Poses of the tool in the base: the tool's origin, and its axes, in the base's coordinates. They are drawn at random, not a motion.
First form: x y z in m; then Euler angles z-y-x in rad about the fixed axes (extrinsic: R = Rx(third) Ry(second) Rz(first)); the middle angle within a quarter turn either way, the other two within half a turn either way.
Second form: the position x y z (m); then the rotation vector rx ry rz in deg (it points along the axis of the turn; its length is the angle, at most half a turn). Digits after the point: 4 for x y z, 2 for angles.
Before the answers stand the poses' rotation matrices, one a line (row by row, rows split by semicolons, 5 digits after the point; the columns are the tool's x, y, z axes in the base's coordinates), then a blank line. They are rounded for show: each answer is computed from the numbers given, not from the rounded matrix.
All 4 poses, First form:
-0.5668, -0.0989, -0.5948, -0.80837, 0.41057, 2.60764
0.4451, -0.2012, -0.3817, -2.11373, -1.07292, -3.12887
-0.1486, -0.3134, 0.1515, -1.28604, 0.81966, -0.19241
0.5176, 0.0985, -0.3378, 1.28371, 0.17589, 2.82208
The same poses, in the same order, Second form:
0.63328 0.66306 0.39913; 0.76280 -0.44764 -0.46664; -0.13075 0.59997 -0.78926
-0.24673 0.40889 -0.87860; 0.85035 0.52618 0.00608; 0.46478 -0.74562 -0.47752
0.19172 0.65499 0.73091; -0.98128 0.14160 0.13051; -0.01802 -0.74225 0.66988
0.27879 -0.94428 0.17498; -0.89497 -0.32154 -0.30926; 0.34829 -0.07039 -0.93474

-0.5668, -0.0989, -0.5948, 127.89, 63.53, 11.96
0.4451, -0.2012, -0.3817, -59.52, -106.37, 34.95
-0.1486, -0.3134, 0.1515, -39.23, 33.67, -73.56
0.5176, 0.0985, -0.3378, 136.83, -99.28, 28.24

